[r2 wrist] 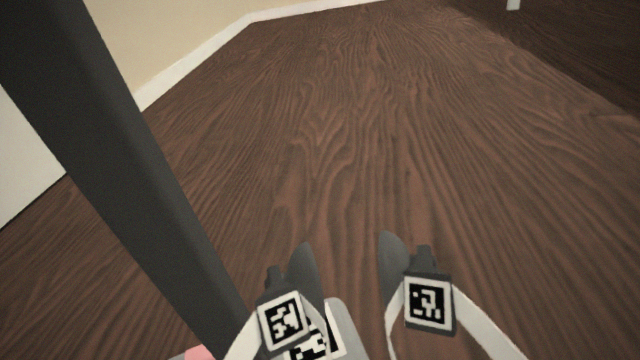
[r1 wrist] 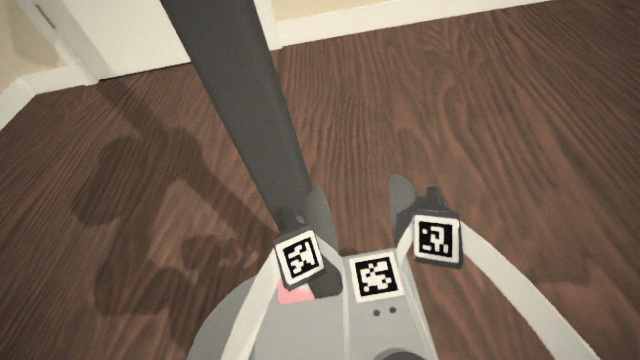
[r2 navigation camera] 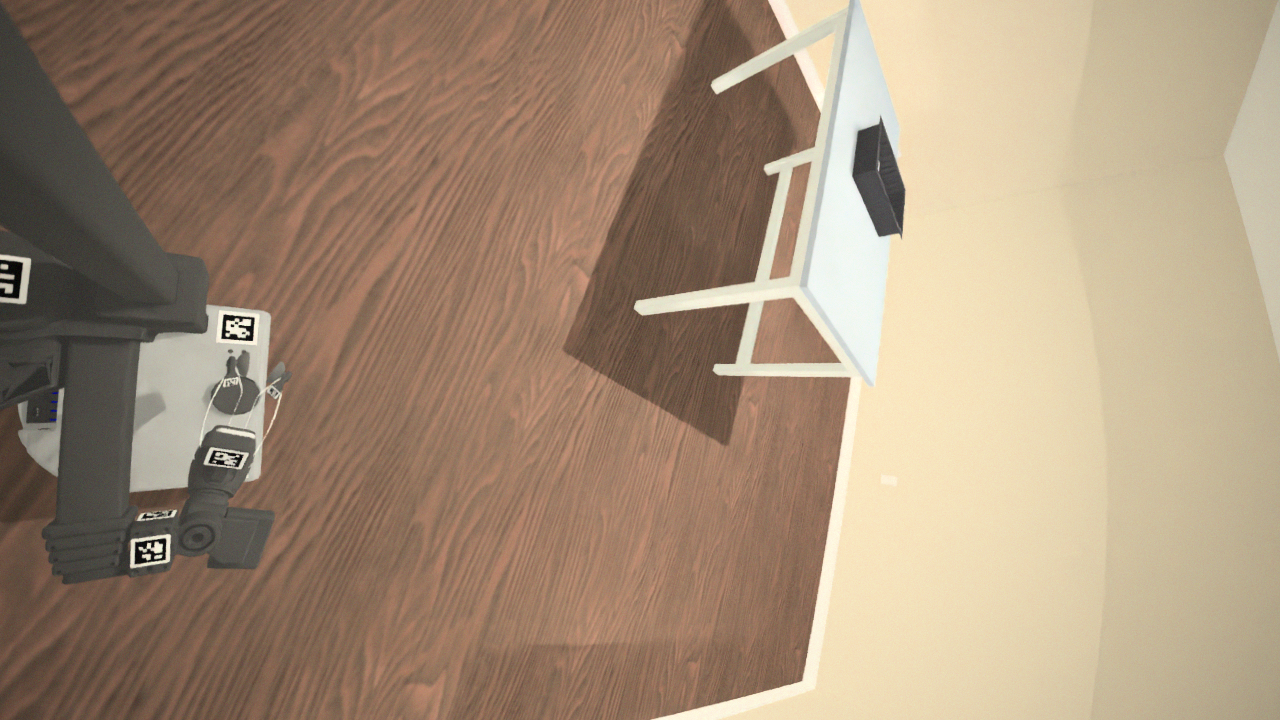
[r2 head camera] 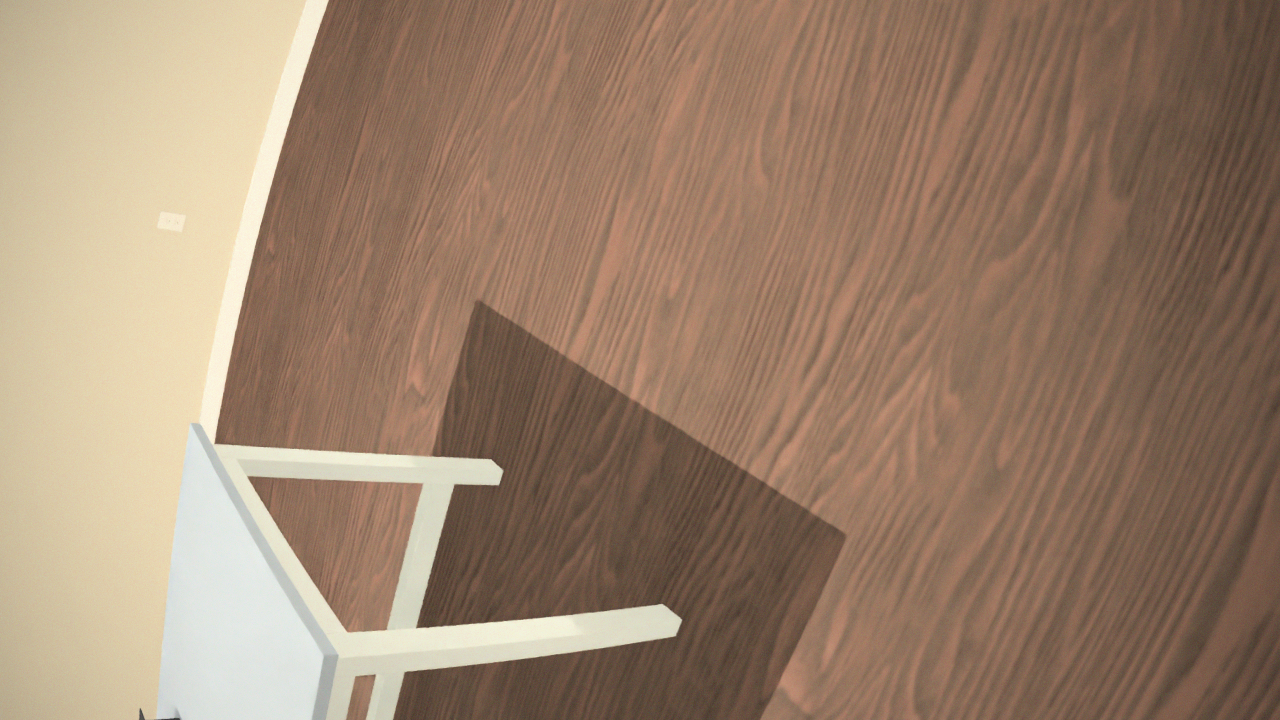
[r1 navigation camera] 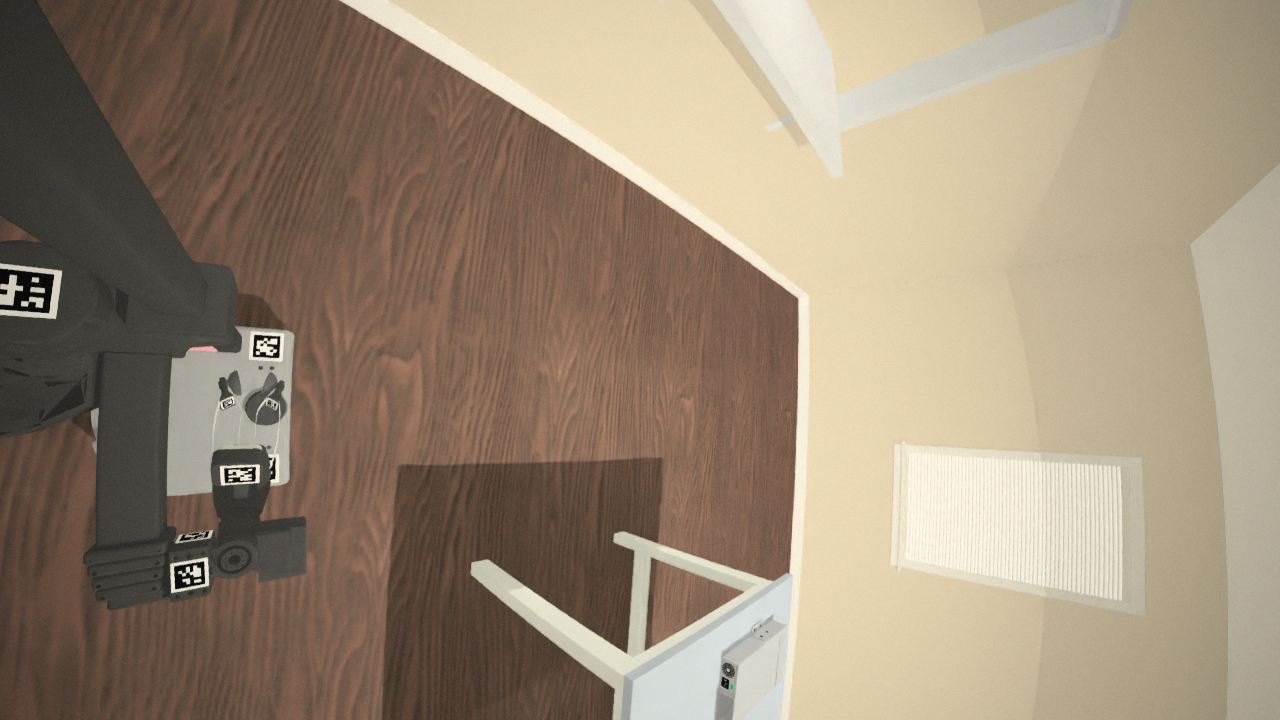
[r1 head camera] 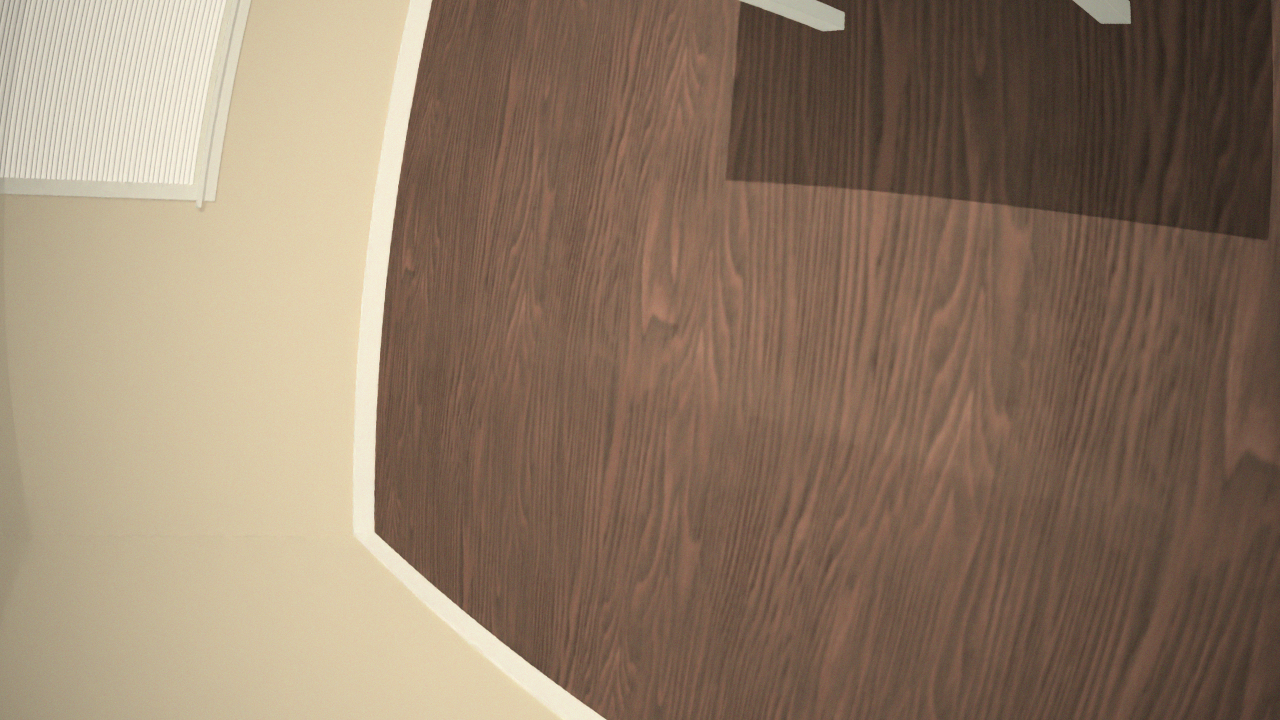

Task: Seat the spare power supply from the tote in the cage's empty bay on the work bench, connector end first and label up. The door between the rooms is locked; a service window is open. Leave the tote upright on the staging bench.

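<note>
A light grey boxy unit (r1 navigation camera: 756, 667), seemingly the cage, with a round fan and a green mark on its end, stands on the work bench (r1 navigation camera: 666, 689) in the r1 navigation view, cut off below. A black open tote (r2 navigation camera: 866, 170) stands upright on the staging bench (r2 navigation camera: 836, 259) (r2 head camera: 237, 591); its inside is mostly hidden, and I cannot make out the spare power supply. My r1 gripper (r1 wrist: 356, 187) (r1 navigation camera: 251, 380) is open and empty over its own base, away from the work bench. My r2 gripper (r2 wrist: 345, 241) (r2 navigation camera: 261, 365) is open and empty over its own base, away from the tote.
The service window's white frame (r1 navigation camera: 971, 71) is on the wall at the top of the r1 navigation view. A blind-covered window (r1 navigation camera: 1015, 528) (r1 head camera: 107, 98) is on another wall. Bench legs (r1 navigation camera: 550, 608) (r2 head camera: 519, 634) (r2 navigation camera: 716, 297) stand on the floor. A white door (r1 wrist: 125, 35) is behind r1's arm.
</note>
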